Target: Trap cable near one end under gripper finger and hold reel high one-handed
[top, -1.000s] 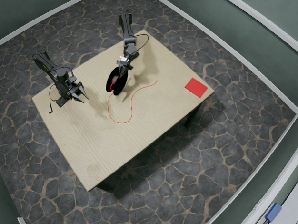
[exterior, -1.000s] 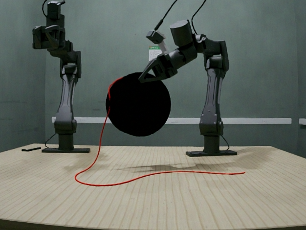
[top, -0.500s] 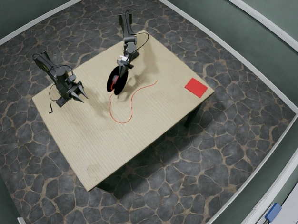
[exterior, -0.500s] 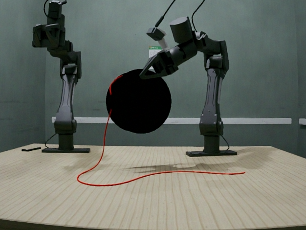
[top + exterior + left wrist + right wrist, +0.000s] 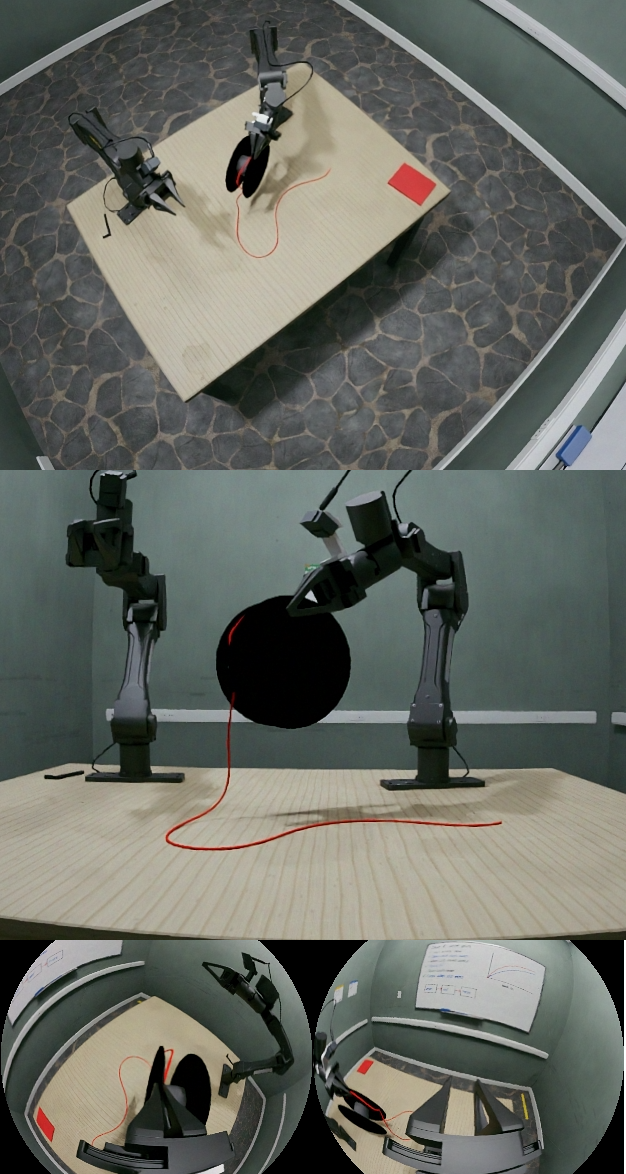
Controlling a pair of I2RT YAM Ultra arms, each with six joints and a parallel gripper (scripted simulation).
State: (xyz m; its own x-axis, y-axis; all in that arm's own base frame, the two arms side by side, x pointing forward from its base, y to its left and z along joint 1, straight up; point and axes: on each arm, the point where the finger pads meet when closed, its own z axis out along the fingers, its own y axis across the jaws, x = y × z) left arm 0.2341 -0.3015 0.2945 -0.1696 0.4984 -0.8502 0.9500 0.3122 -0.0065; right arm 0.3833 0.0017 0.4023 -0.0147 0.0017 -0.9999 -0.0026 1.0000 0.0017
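Right now the black reel is 70 mm below my left hand, 20 mm behind it and 10 mm to the right of it. Also, from my left hand: flat red square (500 mm to the left, 290 mm below, 260 mm ahead); small black hex key (520 mm to the right, 290 mm below, 270 mm behind).
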